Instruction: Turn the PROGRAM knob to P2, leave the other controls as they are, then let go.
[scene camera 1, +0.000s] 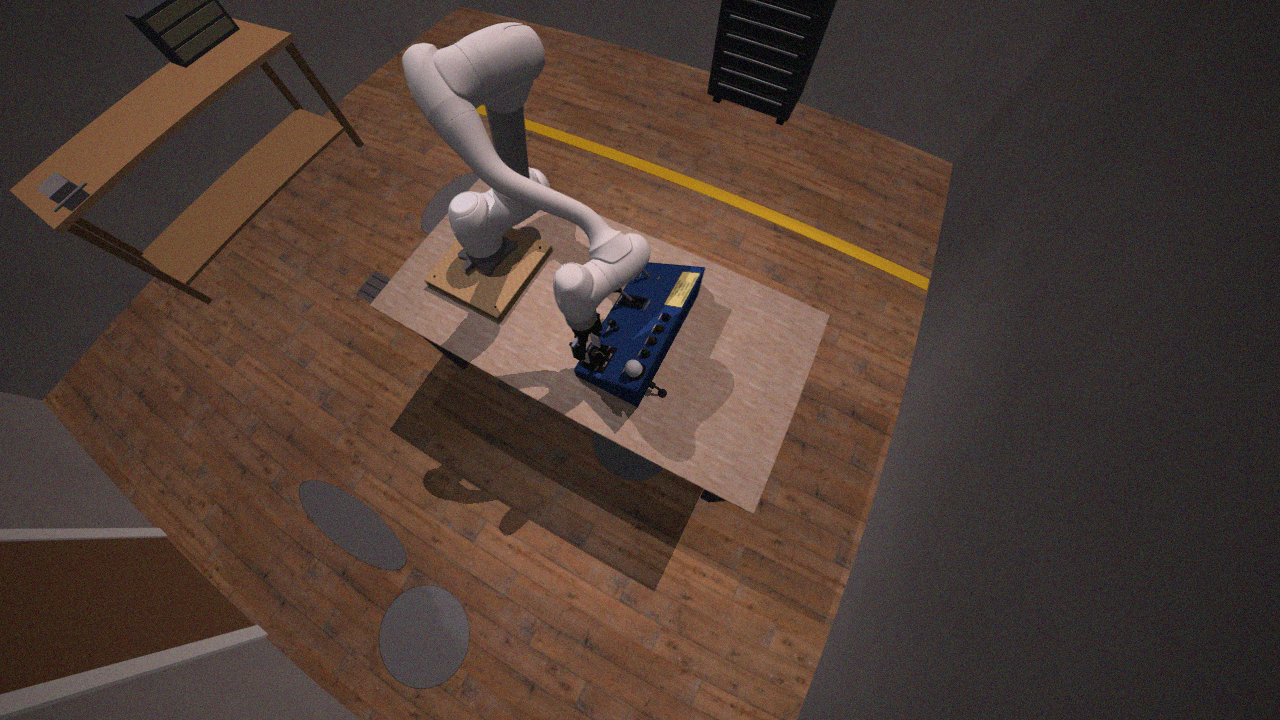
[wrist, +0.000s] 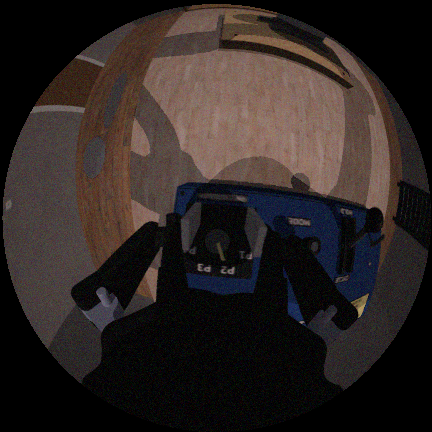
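Where they show: gripper, between the fingertips: (scene camera 1: 591, 353) (wrist: 223, 215); arm's base, origin of its link: (scene camera 1: 488, 250).
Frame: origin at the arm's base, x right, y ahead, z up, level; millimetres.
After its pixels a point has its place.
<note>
The blue control panel (scene camera 1: 637, 327) @(z 92, x -14, y 719 mm) (wrist: 280, 210) @(z 32, x 54, y 613 mm) lies on the table. The round dark PROGRAM knob (wrist: 217, 241) @(z 85, x 137, y 651 mm) sits on a black plate marked P1, P2, P3 and a partly covered fourth label. Its pale pointer line (wrist: 221, 251) @(z 91, x 130, y 660 mm) points to the P2 label (wrist: 227, 270) @(z 76, x 115, y 698 mm). My gripper (scene camera 1: 594, 356) @(z 50, x 136, y 631 mm) (wrist: 223, 215) @(z 50, x 136, y 631 mm) is open part way, its grey fingertips on either side of the knob, with visible gaps and nothing held. In the scene view the arm and gripper hide most of the knob. Fingertip height above the plate is hard to tell.
The MODE knob (wrist: 313, 245) @(z 96, x 20, y 631 mm) is beside my right finger in the wrist view. A lever with a black ball (wrist: 374, 219) @(z 116, x -78, y 571 mm) is farther right. A white dome (scene camera 1: 633, 368) @(z 177, x 139, y 808 mm) and several small black knobs are on the panel. The arm's wooden base board (scene camera 1: 474, 298) @(z 2, x 193, y 109 mm) is on the table.
</note>
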